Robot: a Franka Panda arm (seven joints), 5 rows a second.
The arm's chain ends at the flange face. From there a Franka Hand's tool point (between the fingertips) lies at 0.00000 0.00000 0.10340 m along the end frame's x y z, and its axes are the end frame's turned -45 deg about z.
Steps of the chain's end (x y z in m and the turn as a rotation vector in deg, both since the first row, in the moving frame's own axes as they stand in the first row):
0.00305 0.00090 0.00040 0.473 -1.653 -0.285
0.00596 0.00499 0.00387 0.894 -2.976 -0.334
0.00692 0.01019 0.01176 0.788 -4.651 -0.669
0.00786 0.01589 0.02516 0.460 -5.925 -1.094
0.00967 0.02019 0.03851 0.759 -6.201 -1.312
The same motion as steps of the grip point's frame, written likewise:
0.00001 0.00008 0.00035 1.503 -0.834 -0.285
-0.00198 0.00281 0.00372 2.737 -1.472 -0.334
-0.00728 0.00519 0.01141 3.846 -2.732 -0.669
-0.01272 0.00873 0.02460 4.515 -3.864 -1.094
-0.01447 0.01233 0.03790 4.921 -3.848 -1.312

